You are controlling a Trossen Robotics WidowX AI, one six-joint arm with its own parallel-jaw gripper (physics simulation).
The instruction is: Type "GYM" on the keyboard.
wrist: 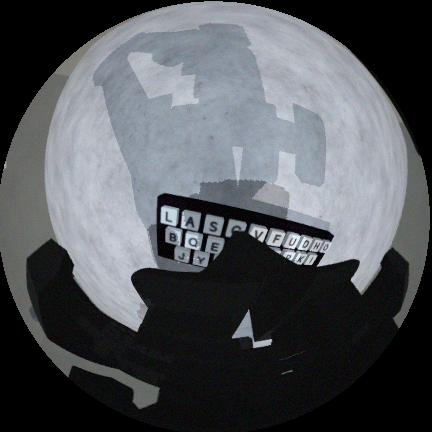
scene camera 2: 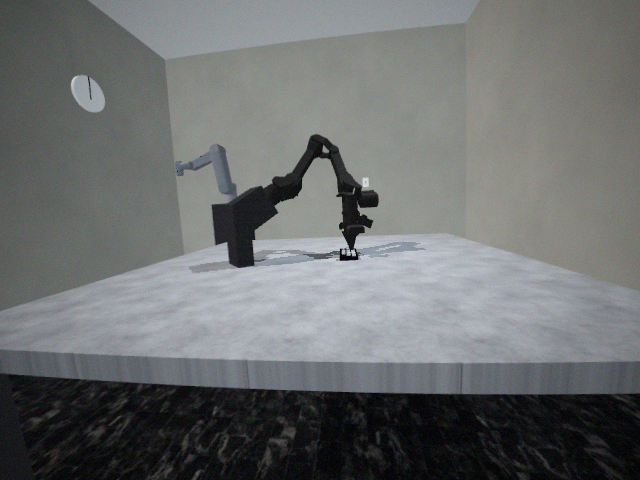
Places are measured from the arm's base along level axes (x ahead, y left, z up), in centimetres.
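Pixels of known places: gripper, fingertip midpoint: [wrist: 238,235] [scene camera 2: 351,249]; arm's base, link origin: [scene camera 2: 264,200].
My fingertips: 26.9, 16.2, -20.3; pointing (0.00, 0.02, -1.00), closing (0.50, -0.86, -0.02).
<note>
For each thing: its top centre in the pictures, then the offset to it from my fingertips, as dx, dy, dz. Level surfaces: height alone.
- small black keyboard, top centre: [wrist: 259,254] [scene camera 2: 348,250] -0.4, -2.6, +0.1
- Y key, top centre: [wrist: 200,260] -3.8, +1.3, +0.1
- light marbled table, surface height: dz -1.6
A small black keyboard [scene camera 2: 348,257] [wrist: 167,200] with white lettered keys lies on the table, seen end-on in the scene view and slanting across the wrist view. My gripper [scene camera 2: 352,248] [wrist: 238,235] is shut and empty, pointing down with its tips right over the keyboard's keys; whether they touch a key cannot be told. The Y key [wrist: 201,259] shows in the lowest visible row, left of the fingers. The fingers cover the middle of the lower rows and part of a key in the top row between S and V. The G and M keys cannot be made out.
The light marbled table [scene camera 2: 310,320] carries the black arm base [scene camera 2: 241,248] to the left of the keyboard. A grey arm [scene camera 2: 222,170] stands behind the base. A round clock [scene camera 2: 87,93] hangs on the left wall. The arm's shadow falls across the table around the keyboard.
</note>
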